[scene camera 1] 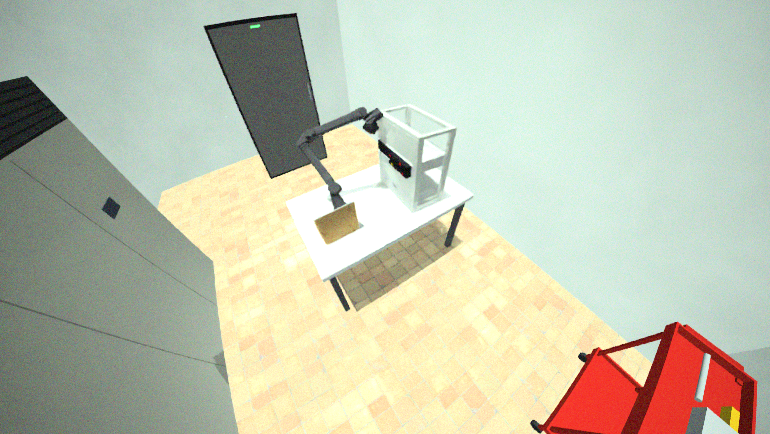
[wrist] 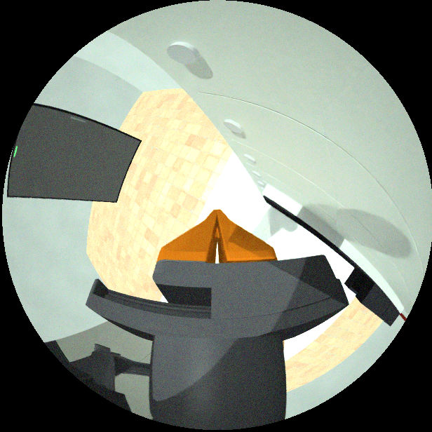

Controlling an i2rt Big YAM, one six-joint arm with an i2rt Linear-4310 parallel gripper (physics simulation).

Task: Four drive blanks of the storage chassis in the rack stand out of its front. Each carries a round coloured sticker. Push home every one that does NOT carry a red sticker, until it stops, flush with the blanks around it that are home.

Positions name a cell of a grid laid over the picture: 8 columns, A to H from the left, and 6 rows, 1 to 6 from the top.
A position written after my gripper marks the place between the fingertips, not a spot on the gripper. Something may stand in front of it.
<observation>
I see my gripper (wrist: E3) and a white rack (scene camera 1: E3).
The white rack also shows in the wrist view (wrist: F3).
</observation>
